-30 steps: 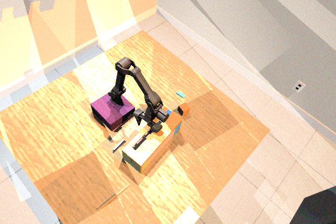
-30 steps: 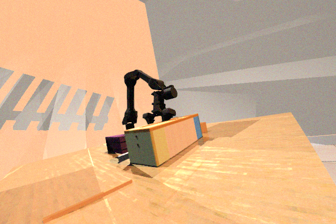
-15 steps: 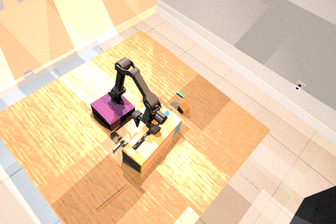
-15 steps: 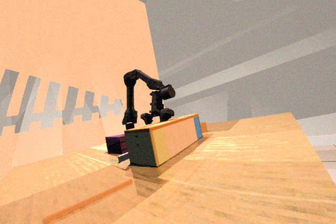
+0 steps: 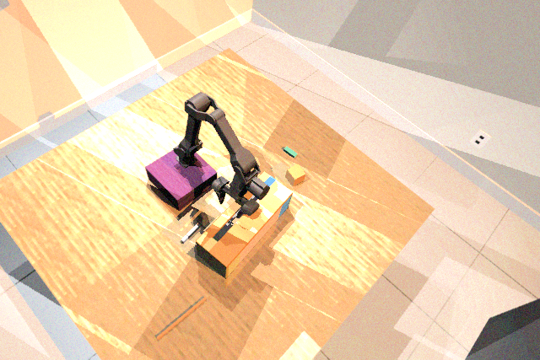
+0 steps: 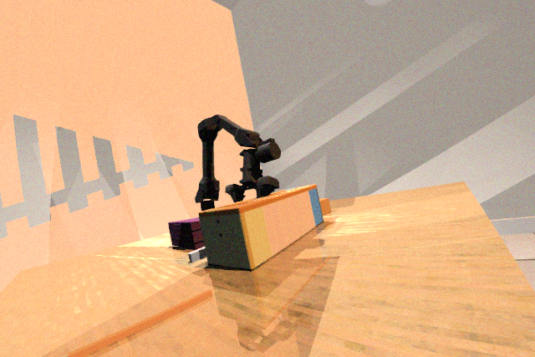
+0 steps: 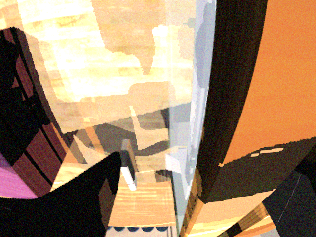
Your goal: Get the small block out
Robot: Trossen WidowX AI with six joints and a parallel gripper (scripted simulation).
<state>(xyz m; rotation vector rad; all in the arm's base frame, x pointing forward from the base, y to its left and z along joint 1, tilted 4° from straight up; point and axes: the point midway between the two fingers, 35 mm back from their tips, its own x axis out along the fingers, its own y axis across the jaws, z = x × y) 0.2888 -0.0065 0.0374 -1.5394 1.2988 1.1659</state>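
Now: gripper tip 30 mm short of the long orange box, 10 mm to the right of it and 20 mm above it. Also, from my gripper tip: orange cube: 30 mm ahead, 340 mm to the left, 60 mm below; then green flat piece: 80 mm behind, 420 mm to the left, 80 mm below; then thin stick: 180 mm ahead, 350 mm to the right, 80 mm below.
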